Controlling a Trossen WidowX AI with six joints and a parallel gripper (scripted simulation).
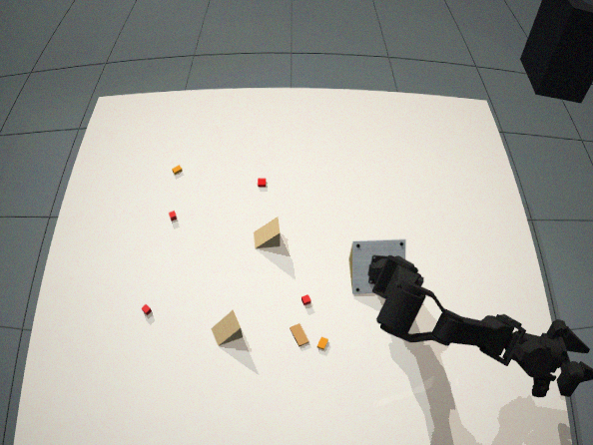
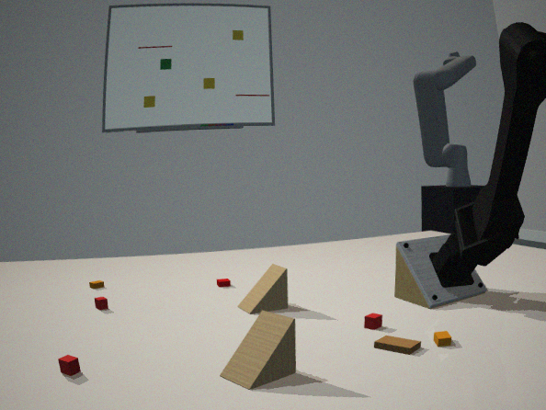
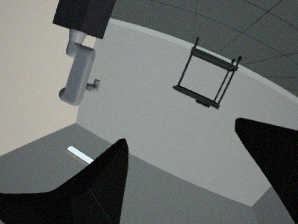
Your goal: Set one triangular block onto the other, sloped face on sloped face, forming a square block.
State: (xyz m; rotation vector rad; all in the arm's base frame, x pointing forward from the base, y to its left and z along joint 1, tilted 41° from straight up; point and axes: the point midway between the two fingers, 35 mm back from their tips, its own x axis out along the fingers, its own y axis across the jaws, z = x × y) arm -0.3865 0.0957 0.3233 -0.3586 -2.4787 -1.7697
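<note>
The tan triangular block lies 760 mm ahead of my gripper tip, 170 mm below it and 140 mm to the right of it. From my gripper tip the other things lie so: flat brown brick (620 mm ahead, 190 mm below, 140 mm to the right).
</note>
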